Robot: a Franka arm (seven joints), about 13 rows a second.
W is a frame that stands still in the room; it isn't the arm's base.
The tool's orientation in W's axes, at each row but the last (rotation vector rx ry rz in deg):
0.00, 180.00, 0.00
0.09, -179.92, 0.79
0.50, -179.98, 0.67
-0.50, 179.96, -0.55
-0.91, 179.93, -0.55
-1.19, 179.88, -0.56
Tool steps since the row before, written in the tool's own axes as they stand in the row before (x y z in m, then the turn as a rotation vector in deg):
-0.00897, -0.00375, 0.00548, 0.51, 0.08, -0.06
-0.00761, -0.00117, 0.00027, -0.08, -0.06, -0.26
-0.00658, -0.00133, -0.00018, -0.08, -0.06, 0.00
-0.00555, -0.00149, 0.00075, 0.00, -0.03, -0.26
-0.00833, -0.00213, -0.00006, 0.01, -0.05, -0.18
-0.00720, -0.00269, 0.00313, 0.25, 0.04, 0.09
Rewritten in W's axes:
0.00897, -0.00375, -0.00548, -0.51, 0.08, 0.06
0.00761, -0.00116, -0.00027, 0.08, -0.06, 0.26
0.00659, -0.00129, 0.00019, 0.08, -0.06, 0.00
0.00556, -0.00146, -0.00074, 0.00, -0.03, 0.26
0.00835, -0.00205, 0.00008, -0.01, -0.05, 0.18
0.00724, -0.00261, -0.00310, -0.25, 0.04, -0.09

